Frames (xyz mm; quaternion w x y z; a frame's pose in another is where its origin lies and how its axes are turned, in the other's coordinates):
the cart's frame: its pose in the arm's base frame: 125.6 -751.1 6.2 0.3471 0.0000 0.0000 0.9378
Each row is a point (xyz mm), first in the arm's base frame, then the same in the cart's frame.
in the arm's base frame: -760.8 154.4 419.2
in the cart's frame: 1262.3 -110.2 413.0
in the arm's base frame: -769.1 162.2 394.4
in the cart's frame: 1273.7 -110.7 388.2
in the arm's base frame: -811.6 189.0 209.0
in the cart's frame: 1323.4 -103.4 202.8
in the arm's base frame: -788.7 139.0 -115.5
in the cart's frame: 1273.5 -80.4 -121.7
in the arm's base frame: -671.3 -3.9 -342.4
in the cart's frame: 1091.3 -48.3 -348.6
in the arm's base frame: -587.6 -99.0 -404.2
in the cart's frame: 965.9 -30.6 -410.4
